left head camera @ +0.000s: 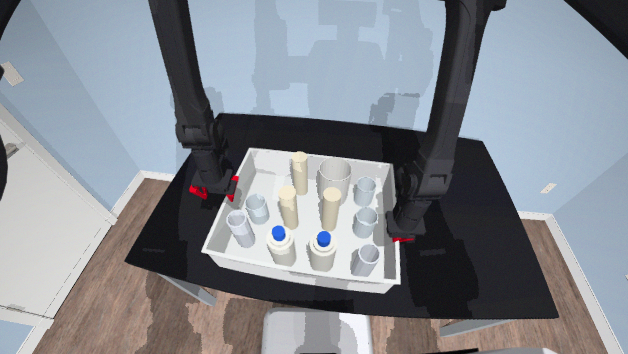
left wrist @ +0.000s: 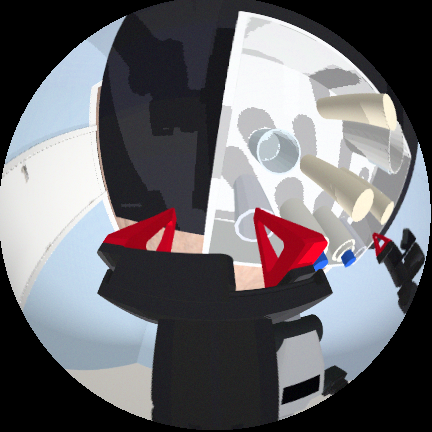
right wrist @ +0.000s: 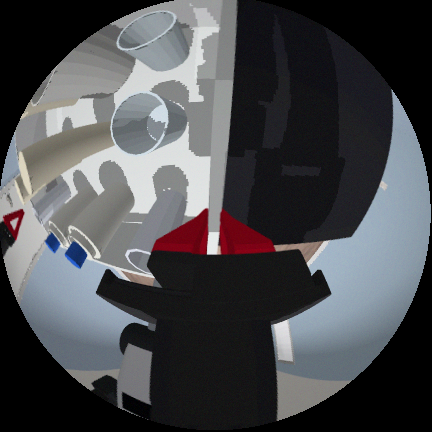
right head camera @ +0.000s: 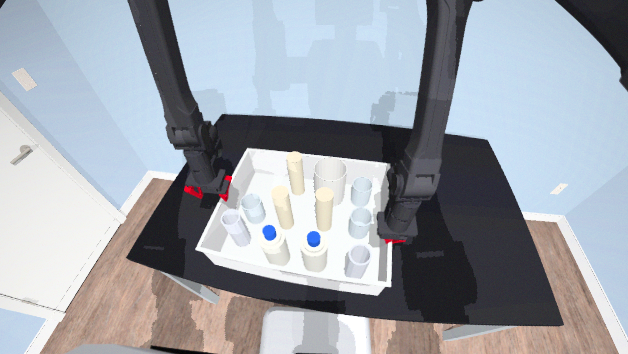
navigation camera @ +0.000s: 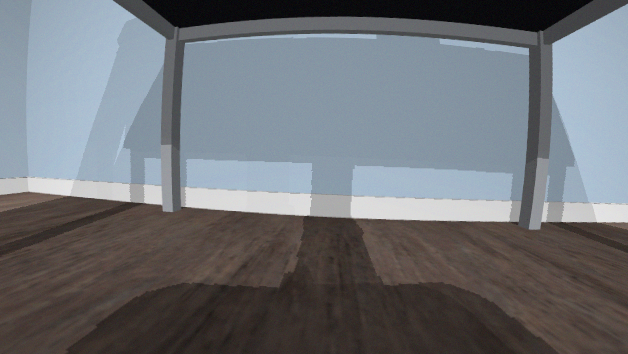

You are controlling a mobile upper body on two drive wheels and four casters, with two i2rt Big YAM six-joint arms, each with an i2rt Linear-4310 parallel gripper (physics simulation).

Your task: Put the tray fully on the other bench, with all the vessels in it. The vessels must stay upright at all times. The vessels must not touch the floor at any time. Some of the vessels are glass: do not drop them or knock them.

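Places are measured from the left arm's base along level axes (x ahead, y left, z up), in millimetres.
Pixels of known places: left gripper, fingertip midpoint: [left head camera: 219, 198] [left wrist: 214, 212] [right head camera: 214, 198]; right gripper, fingertip midpoint: [left head camera: 395, 240] [left wrist: 373, 233] [right wrist: 213, 213] [right head camera: 388, 241].
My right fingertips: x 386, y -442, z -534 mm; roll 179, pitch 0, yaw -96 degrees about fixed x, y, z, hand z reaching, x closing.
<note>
For each thing: its middle in the pictures, then the offset to it from my right fingertips. Level surfaces: height alone.
- white tray, body centre: [right wrist: 69, 153] [left wrist: 341, 179] [left head camera: 309, 214] [right head camera: 304, 214] 49 mm down, 123 mm ahead, 249 mm left
- black bench, its level: 114 mm down
- large clear beaker, body centre: [left wrist: 373, 138] [right head camera: 329, 182] [left head camera: 334, 182] 38 mm down, 253 mm ahead, 163 mm left
The white tray [left head camera: 240, 263] [right head camera: 240, 262] [left wrist: 224, 130] lies on a black bench [left head camera: 480, 240] [right head camera: 480, 240]. In it stand, seemingly upright, two blue-capped bottles [left head camera: 282, 250] [left head camera: 322, 254], three cream cylinders [left head camera: 300, 175] [left head camera: 289, 210] [left head camera: 330, 211], a large clear beaker [left head camera: 336, 176], three small beakers [left head camera: 257, 209] [left head camera: 365, 191] [left head camera: 365, 222] and two clear tubes [left head camera: 242, 230] [left head camera: 366, 261]. My left gripper [left head camera: 217, 197] [right head camera: 212, 196] [left wrist: 214, 212] is open at the tray's left wall, its fingers either side of the rim in the wrist view. My right gripper [left head camera: 402, 240] [right head camera: 395, 241] [right wrist: 213, 213] is shut on the tray's right wall.
A rounded pale base [left head camera: 285, 332] [right head camera: 285, 332] shows below the bench's near edge. Blue walls stand behind and beside the bench, and a white door [right head camera: 20, 215] is at the left. The navigation camera shows two bench legs [navigation camera: 171, 120] [navigation camera: 537, 130]. A second bench does not show.
</note>
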